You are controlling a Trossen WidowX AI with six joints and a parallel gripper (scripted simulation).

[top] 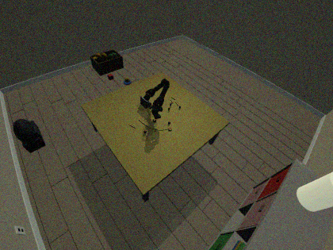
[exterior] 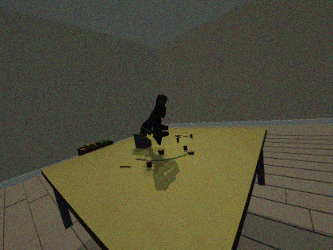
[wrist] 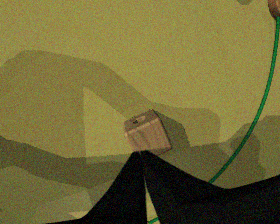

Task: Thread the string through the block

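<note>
The wooden block lies 5 cm below my gripper tip, 1 cm to the right of it and 1 cm ahead of it. Also, from my gripper tip: round wooden button 21 cm ahead, 6 cm to the left, 5 cm below; thin wooden stick 13 cm to the right, 6 cm below, 5 cm behind; wooden cylinder 13 cm ahead, 11 cm to the left, 4 cm below.
</note>
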